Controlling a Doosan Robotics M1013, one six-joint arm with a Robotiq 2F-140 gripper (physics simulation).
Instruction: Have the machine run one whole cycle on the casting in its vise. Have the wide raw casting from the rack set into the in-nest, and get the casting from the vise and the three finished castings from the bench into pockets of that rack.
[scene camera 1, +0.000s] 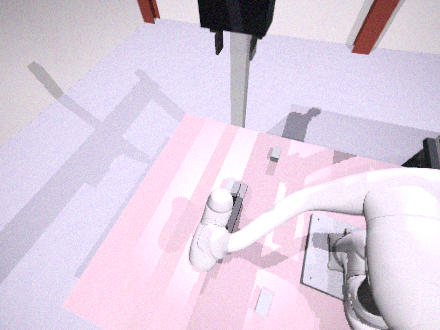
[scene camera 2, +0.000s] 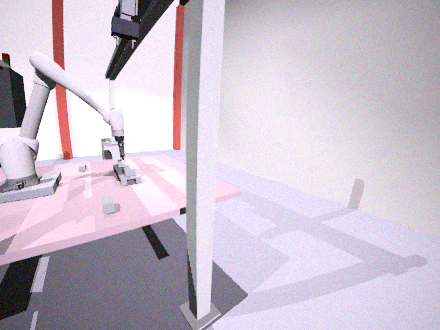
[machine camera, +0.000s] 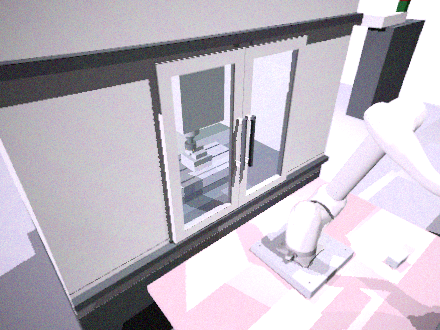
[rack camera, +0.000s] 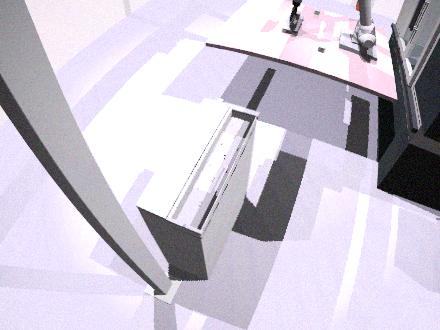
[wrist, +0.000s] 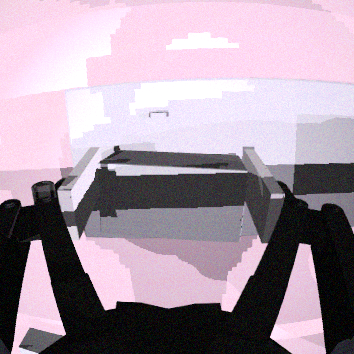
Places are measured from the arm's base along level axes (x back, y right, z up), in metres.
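Where they show: gripper, between the fingertips: (scene camera 2: 123, 162) (rack camera: 291, 22) (wrist: 171, 167); arm's base, origin of its link: (scene camera 1: 346, 255) (scene camera 2: 24, 183) (machine camera: 300, 249).
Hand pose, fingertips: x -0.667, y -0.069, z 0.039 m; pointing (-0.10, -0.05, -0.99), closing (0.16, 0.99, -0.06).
Things, the pixels of their top centre, and the offset from my fingertips. "*": a spot on its surface instead. Level surfaces: height alone.
- grey block-shaped casting, centre of its top: (wrist: 170, 207) dx +0.021, dy -0.002, dz +0.022 m
- long grey nest fixture, centre of its top: (wrist: 323, 161) (scene camera 1: 225, 212) (scene camera 2: 125, 169) (rack camera: 294, 20) dx +0.019, dy +0.128, dz -0.030 m
- gantry head, a spot on its surface: (scene camera 1: 237, 15) * dx +0.042, dy +0.231, dz +0.932 m
- bench, height of its surface: dz -0.084 m
My gripper (wrist: 171, 167) (scene camera 2: 121, 157) is shut on a grey block-shaped casting (wrist: 175, 187), low over a long grey nest fixture (wrist: 210, 120) (scene camera 1: 242, 189) (scene camera 2: 135, 180) on the bench; contact with it cannot be told. The arm covers the fingers in scene camera 1. Two loose castings lie apart on the bench: one (scene camera 1: 275, 153) (scene camera 2: 108, 205), the other (scene camera 1: 264, 302) (scene camera 2: 83, 168). In the machine camera the vise (machine camera: 198, 163) and its casting (machine camera: 195, 152) show under the tool (machine camera: 191, 142) behind shut doors (machine camera: 166, 150). The rack (rack camera: 227, 202) is tall and open-topped; its pocket contents are unclear.
A gantry head (scene camera 1: 237, 15) (scene camera 2: 125, 27) hangs high over the far side, with a pale post (scene camera 2: 204, 150) in front of the bench (scene camera 2: 150, 212). The arm's base plate (scene camera 1: 320, 250) (machine camera: 310, 285) stands between the machine and the fixture.
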